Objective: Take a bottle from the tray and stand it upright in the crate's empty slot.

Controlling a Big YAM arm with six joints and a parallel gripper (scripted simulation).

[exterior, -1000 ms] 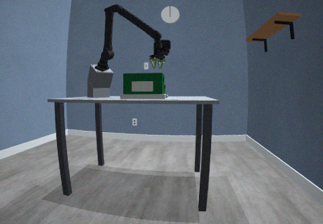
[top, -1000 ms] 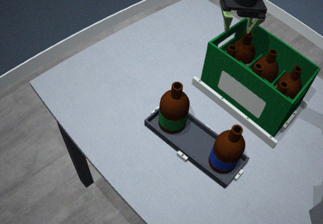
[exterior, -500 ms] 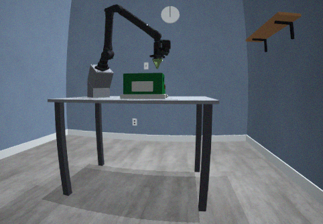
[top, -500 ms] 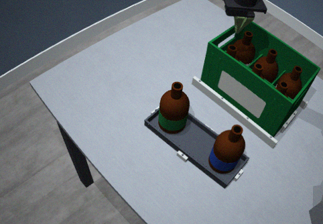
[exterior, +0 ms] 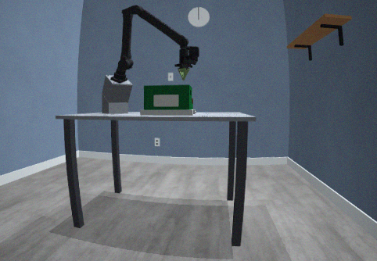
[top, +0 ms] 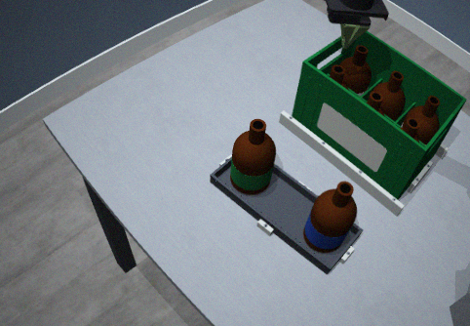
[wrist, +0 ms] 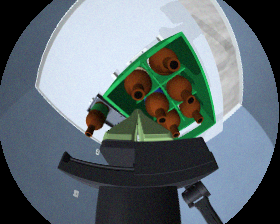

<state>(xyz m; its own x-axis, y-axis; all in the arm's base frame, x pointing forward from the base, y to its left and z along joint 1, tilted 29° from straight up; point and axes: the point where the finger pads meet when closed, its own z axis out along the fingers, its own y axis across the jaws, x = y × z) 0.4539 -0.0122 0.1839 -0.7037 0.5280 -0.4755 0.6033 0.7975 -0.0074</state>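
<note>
Now: hand 140 mm above the brown bottle. Also, from my hand: grey tray 220 mm below, 200 mm to the left, 80 mm behind; then crate 140 mm below, 90 mm behind, 50 mm to the right.
</note>
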